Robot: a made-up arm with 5 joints.
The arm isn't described. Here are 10 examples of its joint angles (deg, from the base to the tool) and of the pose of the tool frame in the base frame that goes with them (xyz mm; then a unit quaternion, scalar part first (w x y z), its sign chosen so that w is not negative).
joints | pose
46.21 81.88 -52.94 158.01 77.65 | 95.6 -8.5 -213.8 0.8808 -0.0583 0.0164 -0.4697
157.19 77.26 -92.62 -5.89 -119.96 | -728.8 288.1 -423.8 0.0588 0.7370 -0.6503 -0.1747
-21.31 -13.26 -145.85 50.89 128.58 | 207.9 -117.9 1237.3 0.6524 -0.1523 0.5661 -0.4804
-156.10 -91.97 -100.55 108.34 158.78 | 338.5 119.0 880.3 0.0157 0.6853 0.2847 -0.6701
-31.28 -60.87 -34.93 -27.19 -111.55 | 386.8 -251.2 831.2 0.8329 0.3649 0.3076 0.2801
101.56 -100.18 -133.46 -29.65 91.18 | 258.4 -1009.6 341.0 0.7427 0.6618 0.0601 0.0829
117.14 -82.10 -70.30 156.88 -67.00 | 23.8 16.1 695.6 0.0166 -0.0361 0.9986 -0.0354
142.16 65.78 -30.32 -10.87 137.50 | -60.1 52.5 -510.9 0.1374 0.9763 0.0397 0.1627
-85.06 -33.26 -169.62 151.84 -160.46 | 6.0 203.5 929.5 0.3623 0.7140 0.5519 -0.2331
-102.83 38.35 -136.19 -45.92 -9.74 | -197.9 -764.8 847.4 0.7906 0.2139 -0.2258 0.5275
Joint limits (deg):
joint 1: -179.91..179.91
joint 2: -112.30..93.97
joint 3: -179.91..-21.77
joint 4: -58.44..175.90
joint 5: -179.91..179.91
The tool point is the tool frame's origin. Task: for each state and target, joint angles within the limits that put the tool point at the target. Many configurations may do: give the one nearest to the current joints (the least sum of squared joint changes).
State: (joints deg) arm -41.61 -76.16 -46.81 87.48 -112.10
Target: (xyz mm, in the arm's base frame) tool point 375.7 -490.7 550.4
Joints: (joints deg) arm -52.32 -55.41 -43.83 77.23 -110.10
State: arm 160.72 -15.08 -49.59 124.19 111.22
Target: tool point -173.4 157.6 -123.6
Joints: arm 142.41 8.18 -26.86 114.15 109.00
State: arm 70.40 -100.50 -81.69 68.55 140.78
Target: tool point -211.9 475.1 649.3
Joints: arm 115.86 -53.21 -51.61 65.02 143.79
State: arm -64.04 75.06 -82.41 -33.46 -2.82
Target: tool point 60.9 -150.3 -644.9
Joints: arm -49.34 93.97 -54.50 -18.80 -4.25
